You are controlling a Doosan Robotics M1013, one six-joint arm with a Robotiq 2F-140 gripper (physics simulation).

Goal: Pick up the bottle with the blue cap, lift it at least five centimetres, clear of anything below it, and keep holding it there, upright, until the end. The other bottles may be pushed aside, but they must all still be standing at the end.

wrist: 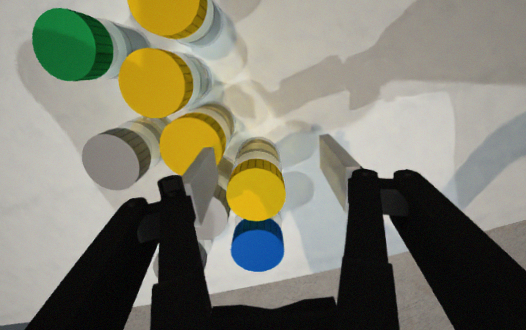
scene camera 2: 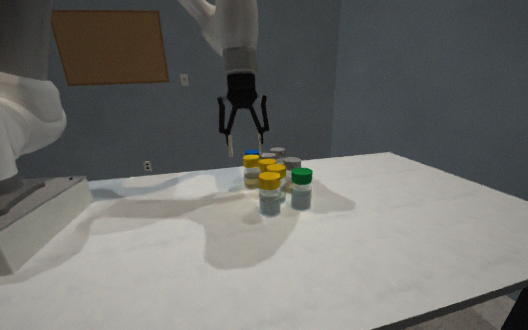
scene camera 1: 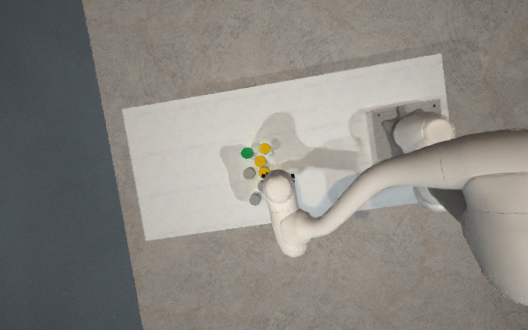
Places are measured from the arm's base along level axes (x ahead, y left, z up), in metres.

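Where they show: gripper, between the fingertips: (wrist: 267, 157) (scene camera 2: 245, 155).
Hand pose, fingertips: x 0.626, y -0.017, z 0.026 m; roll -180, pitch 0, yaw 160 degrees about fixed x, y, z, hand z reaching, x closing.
Things, the pixels of their centre, and the offset from my fingertips. Level surfaces: height alone.
- bottle with the blue cap, middle of its body: (wrist: 258, 222) (scene camera 2: 253, 165) dx +0.056, dy +0.092, dz -0.072 m
- yellow-capped bottle, middle of its body: (wrist: 257, 173) (scene camera 2: 251, 172) dx +0.028, dy +0.035, dz -0.072 m
- green-capped bottle, middle of its body: (wrist: 103, 49) (scene camera 2: 301, 189) (scene camera 1: 248, 153) dx +0.105, dy -0.148, dz -0.072 m
- white table, height of its surface: dz -0.124 m
The bottle with the blue cap (scene camera 2: 252, 152) (wrist: 257, 247) stands upright directly behind a yellow-capped bottle (scene camera 2: 251, 161) (wrist: 256, 192) in scene camera 2, mostly hidden by it. In the wrist view the blue cap shows low in the middle, between the two finger linkages. In scene camera 1 the arm hides it. My gripper (scene camera 1: 279, 176) (scene camera 2: 245, 149) (wrist: 267, 157) is partly open, points down and has nothing between its fingers. Its fingertips are near cap height or just above. The left finger in the wrist view overlaps a yellow cap and a grey cap; contact cannot be told.
More yellow-capped bottles (scene camera 1: 265, 148) (scene camera 2: 269, 181) (wrist: 155, 82), a green-capped bottle (scene camera 1: 247, 153) (scene camera 2: 301, 176) (wrist: 67, 45) and grey-capped bottles (scene camera 1: 249, 173) (scene camera 2: 292, 163) (wrist: 112, 159) stand upright in a close group on the white table (scene camera 1: 175, 130) (scene camera 2: 400, 250). The arm's base stands at the table's other end.
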